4 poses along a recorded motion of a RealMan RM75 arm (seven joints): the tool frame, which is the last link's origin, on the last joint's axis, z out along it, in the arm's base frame.
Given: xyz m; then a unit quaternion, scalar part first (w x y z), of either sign.
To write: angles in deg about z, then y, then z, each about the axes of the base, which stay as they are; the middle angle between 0 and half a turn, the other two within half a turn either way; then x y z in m. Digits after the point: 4 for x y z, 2 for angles.
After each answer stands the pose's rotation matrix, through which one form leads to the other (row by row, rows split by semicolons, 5 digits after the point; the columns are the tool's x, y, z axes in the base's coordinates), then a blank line. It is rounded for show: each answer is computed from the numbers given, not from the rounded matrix.
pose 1, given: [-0.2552, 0.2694, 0.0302, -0.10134, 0.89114, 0.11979, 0.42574]
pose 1, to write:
[-174.27, 128.09, 21.05, -0.2552, 0.2694, 0.0302]
0.60879 0.29979 0.73451; 0.12721 -0.95076 0.28261; 0.78306 -0.07862 -0.61695

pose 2, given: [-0.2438, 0.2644, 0.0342, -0.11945, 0.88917, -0.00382, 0.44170]
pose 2, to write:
[-164.62, 125.54, 14.89, -0.2438, 0.2644, 0.0342]
0.60978 0.09873 0.78640; -0.11231 -0.97143 0.20905; 0.78458 -0.21580 -0.58127

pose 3, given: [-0.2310, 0.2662, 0.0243, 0.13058, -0.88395, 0.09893, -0.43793]
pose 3, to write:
[-157.01, 125.61, 10.22, -0.2310, 0.2662, 0.0243]
0.59686 -0.06053 0.80006; -0.28927 -0.94632 0.14421; 0.74839 -0.31750 -0.58233

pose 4, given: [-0.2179, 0.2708, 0.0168, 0.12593, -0.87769, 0.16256, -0.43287]
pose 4, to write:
[-153.29, 126.41, 5.73, -0.2179, 0.2708, 0.0168]
0.57240 -0.17633 0.80079; -0.39438 -0.91543 0.08032; 0.71891 -0.36179 -0.59353

